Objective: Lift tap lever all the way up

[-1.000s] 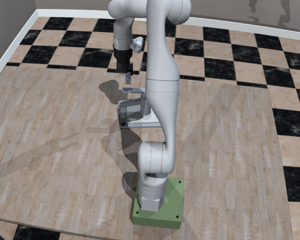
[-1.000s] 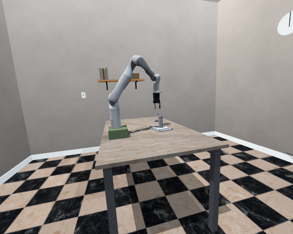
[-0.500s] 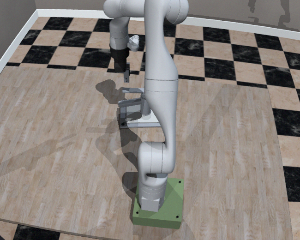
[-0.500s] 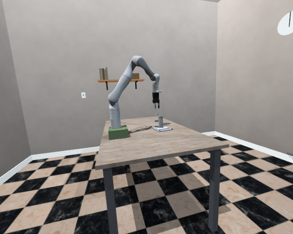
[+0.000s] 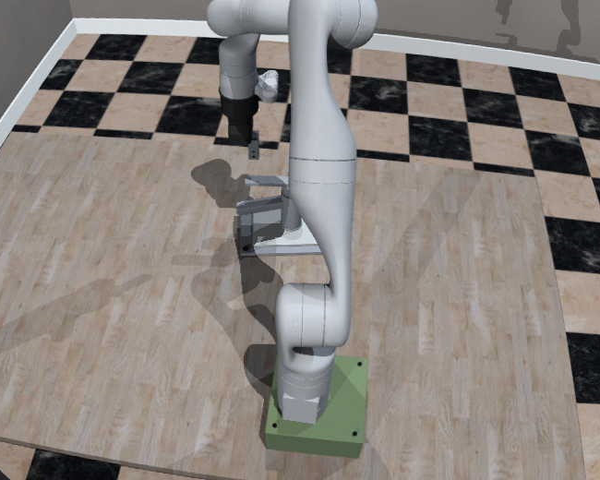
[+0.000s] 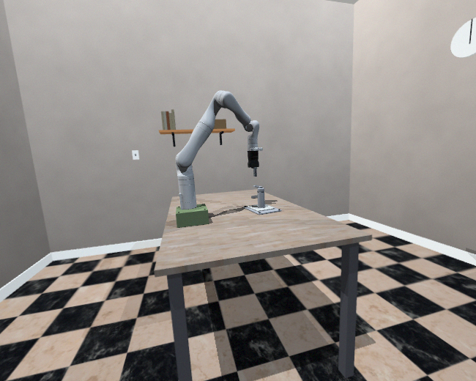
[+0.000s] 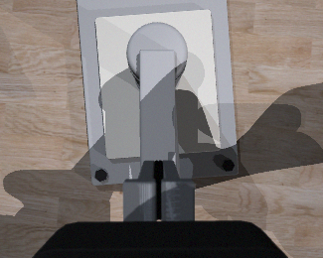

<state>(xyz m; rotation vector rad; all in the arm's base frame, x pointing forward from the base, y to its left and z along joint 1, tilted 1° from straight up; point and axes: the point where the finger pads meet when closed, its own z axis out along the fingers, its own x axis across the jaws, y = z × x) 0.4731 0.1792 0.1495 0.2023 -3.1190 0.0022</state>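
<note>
Now: hand 30 mm to the left of the flat lever and 90 mm above it. From my hand the other things lie so: grey tap 10 mm ahead, 60 mm to the right, 130 mm below.
</note>
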